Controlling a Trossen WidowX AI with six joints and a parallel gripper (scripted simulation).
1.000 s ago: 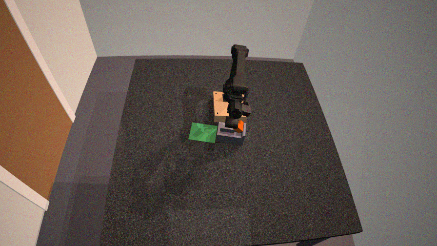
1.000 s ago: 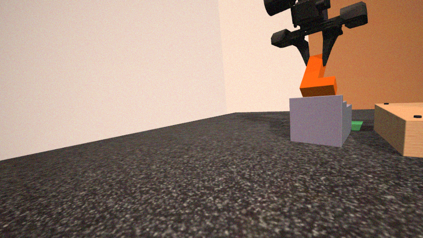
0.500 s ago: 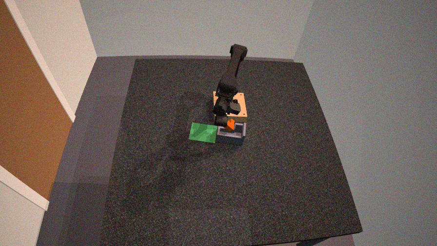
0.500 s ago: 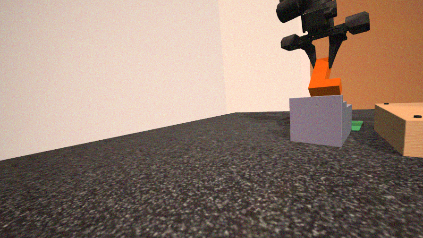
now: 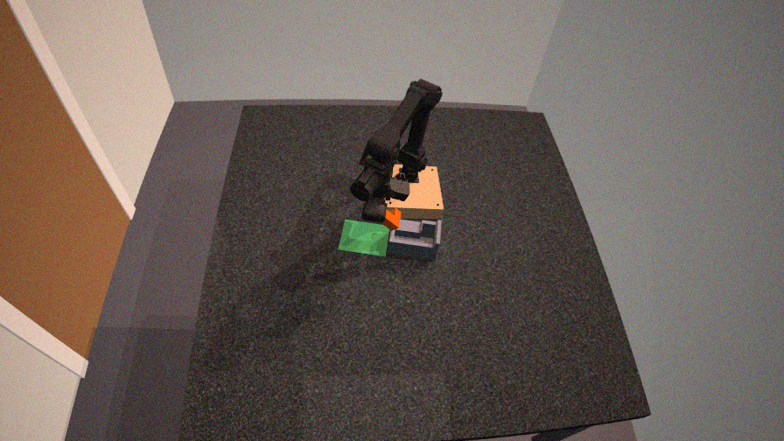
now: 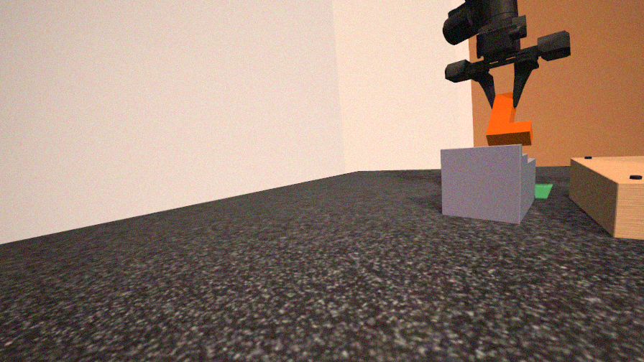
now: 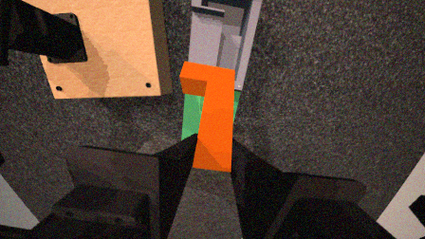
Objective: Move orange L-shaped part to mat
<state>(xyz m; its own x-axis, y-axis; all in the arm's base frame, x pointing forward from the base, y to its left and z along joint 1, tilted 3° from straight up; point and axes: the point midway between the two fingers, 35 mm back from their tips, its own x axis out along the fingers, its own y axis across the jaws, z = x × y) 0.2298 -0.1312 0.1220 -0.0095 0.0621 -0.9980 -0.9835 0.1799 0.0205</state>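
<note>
Right now the green mat is 17 cm below my gripper tip, 3 cm to the right of it and 1 cm behind it. From my gripper tip the other things lie so: orange L-shaped part: 3 cm to the left, 3 cm below, 1 cm behind.
</note>
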